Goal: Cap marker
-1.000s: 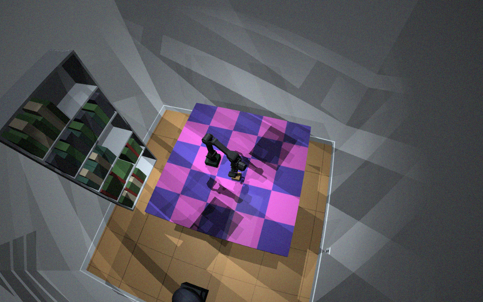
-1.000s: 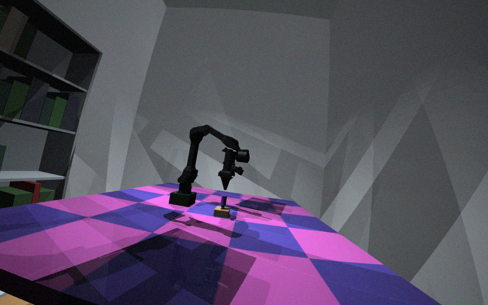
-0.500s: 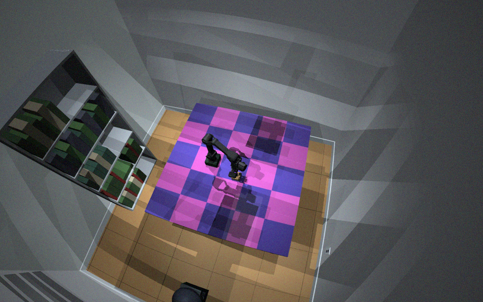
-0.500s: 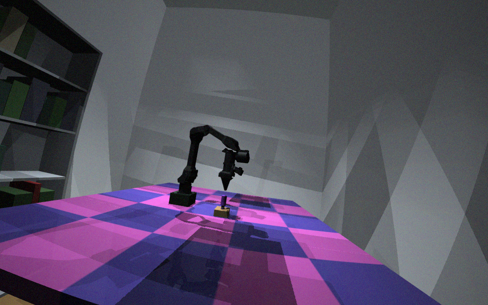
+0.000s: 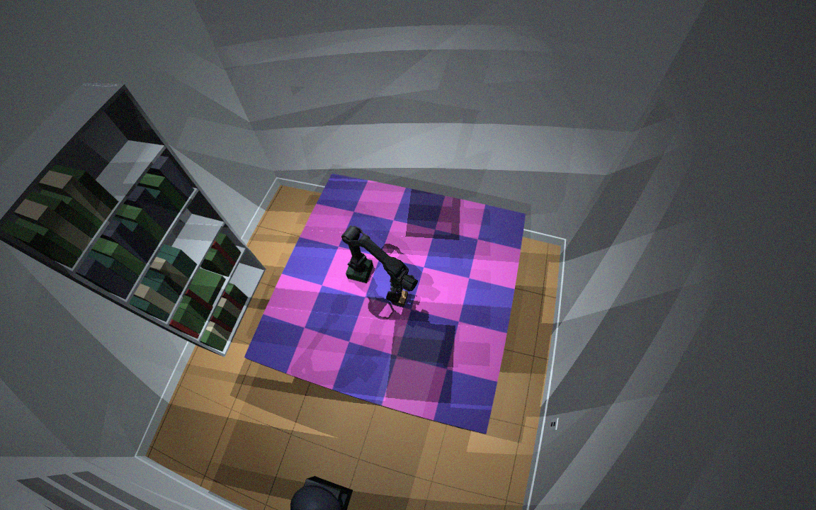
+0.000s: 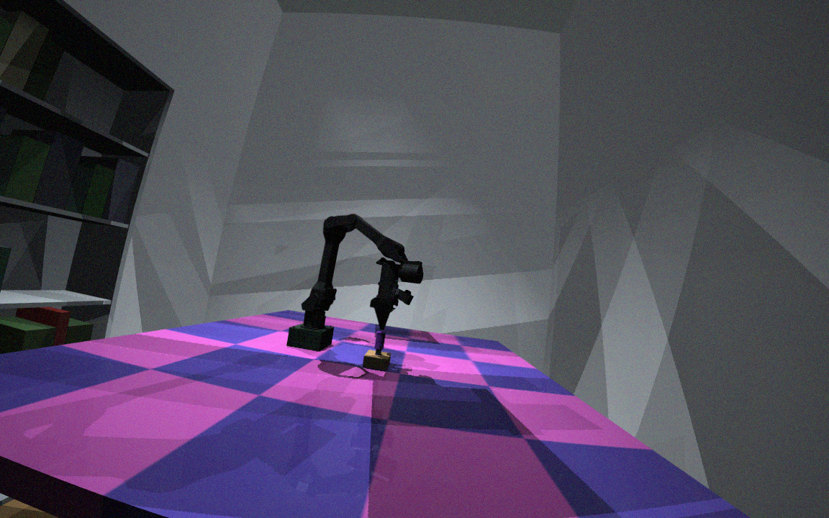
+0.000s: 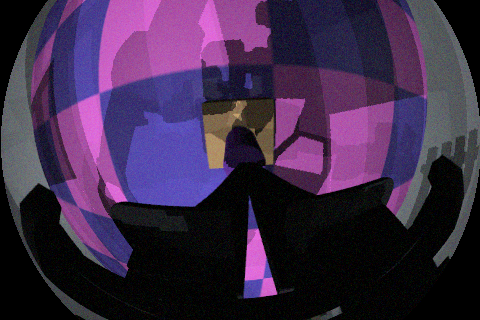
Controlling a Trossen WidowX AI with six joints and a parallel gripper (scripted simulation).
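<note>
My gripper tip is now 90 mm above the block. The rest, counted from my gripper tip: cap: 30 mm below.
</note>
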